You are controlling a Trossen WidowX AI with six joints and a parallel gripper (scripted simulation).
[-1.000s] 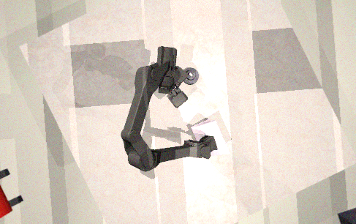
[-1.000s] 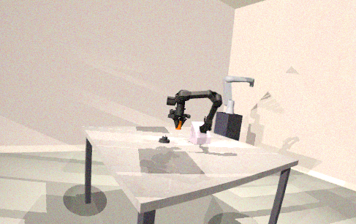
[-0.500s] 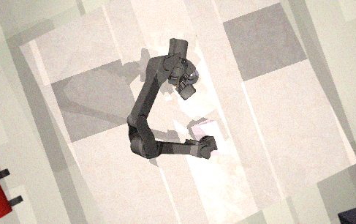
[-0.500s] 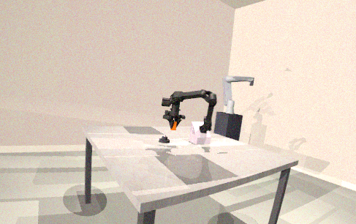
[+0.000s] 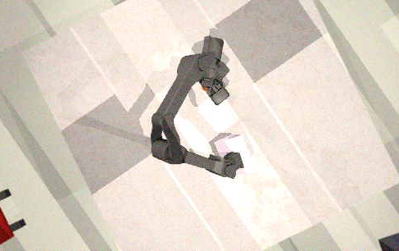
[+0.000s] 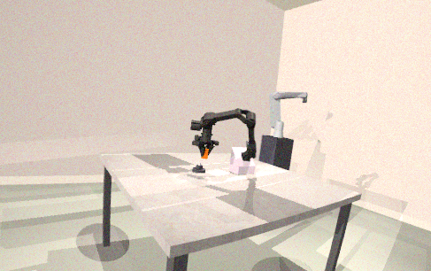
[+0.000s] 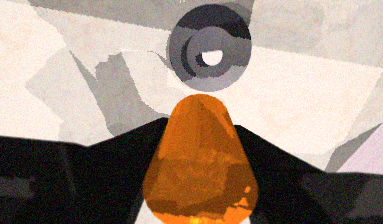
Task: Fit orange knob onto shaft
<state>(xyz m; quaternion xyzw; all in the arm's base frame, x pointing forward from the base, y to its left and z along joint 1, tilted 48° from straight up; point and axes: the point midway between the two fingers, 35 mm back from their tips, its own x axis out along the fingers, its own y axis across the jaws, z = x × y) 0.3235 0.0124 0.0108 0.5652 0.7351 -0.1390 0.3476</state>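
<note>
Now: gripper tip 8 cm above the dark round pedestal, 4 cm to the left of it and 1 cm short of it. The rest, counted from my gripper tip: orange knob (3 cm above).
</note>
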